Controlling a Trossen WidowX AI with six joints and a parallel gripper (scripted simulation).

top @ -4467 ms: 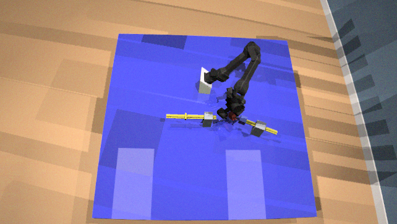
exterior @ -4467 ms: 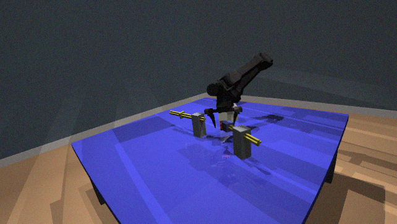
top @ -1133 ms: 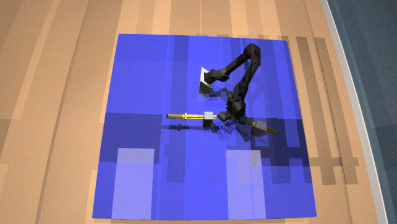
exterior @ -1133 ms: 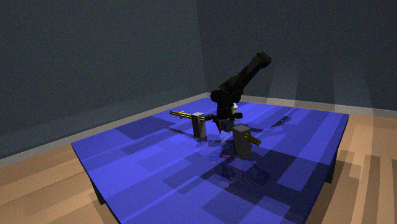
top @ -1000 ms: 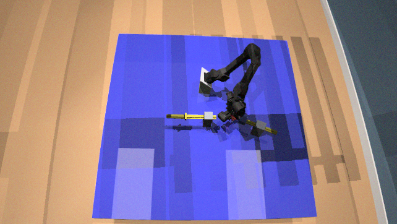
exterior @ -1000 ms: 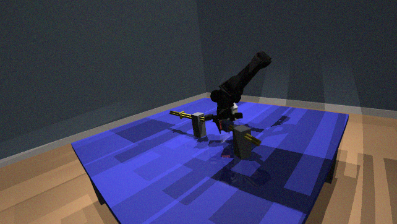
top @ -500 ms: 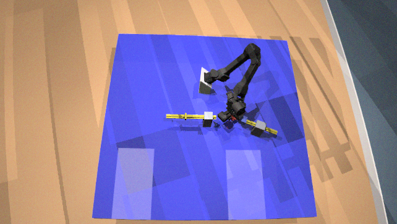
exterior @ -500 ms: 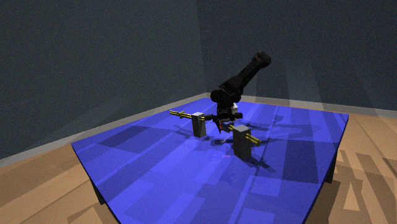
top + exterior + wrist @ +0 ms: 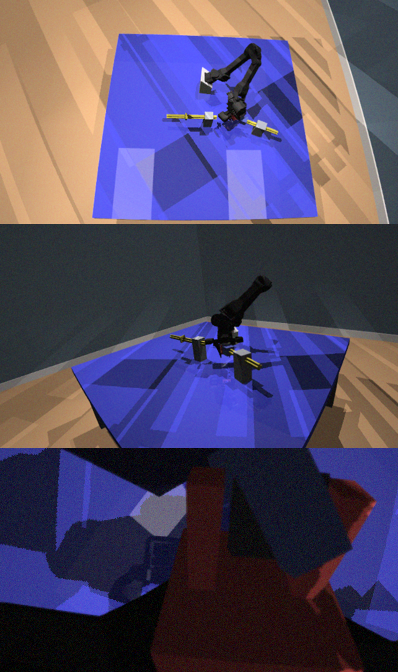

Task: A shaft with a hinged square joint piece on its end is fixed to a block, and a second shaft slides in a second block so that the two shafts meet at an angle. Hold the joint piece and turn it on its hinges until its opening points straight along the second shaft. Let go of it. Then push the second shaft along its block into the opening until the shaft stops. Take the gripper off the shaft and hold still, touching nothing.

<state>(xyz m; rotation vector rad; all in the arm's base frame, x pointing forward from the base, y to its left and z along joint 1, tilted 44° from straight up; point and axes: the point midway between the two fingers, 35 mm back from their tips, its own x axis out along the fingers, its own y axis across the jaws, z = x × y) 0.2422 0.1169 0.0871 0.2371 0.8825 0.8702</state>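
My gripper tip is now 5 cm below the red square joint piece.
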